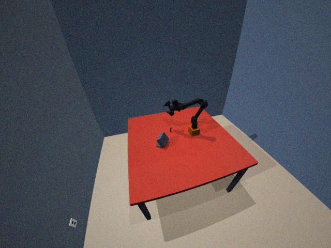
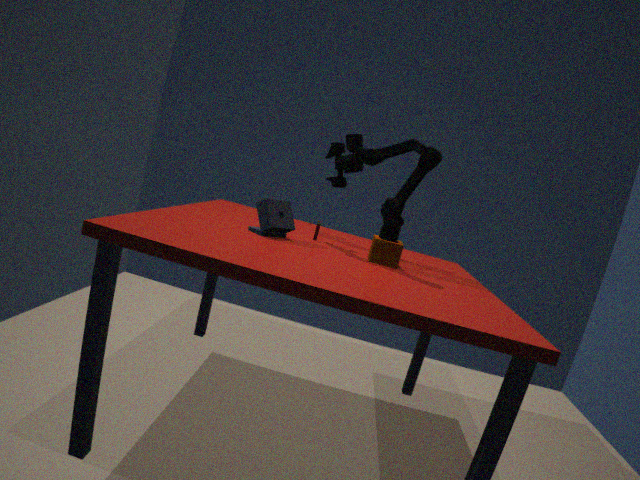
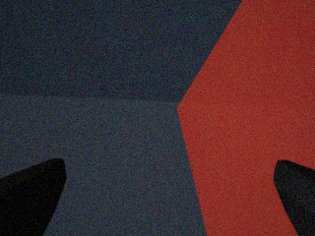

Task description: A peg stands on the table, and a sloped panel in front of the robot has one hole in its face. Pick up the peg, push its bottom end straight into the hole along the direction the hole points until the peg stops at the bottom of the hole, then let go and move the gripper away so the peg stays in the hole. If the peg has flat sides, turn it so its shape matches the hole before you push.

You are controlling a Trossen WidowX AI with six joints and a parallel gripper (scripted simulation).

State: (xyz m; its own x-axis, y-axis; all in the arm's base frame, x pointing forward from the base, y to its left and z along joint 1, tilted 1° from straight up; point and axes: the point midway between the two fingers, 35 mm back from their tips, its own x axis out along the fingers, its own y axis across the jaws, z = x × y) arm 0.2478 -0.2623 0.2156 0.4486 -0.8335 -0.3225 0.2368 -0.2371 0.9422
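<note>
My gripper tip is 10 mm past the red peg, 130 mm to the right of it and 240 mm above it. Round my gripper tip: sloped panel: 170 mm ahead, 280 mm to the left, 220 mm below; hole: 160 mm ahead, 300 mm to the left, 210 mm below.
</note>
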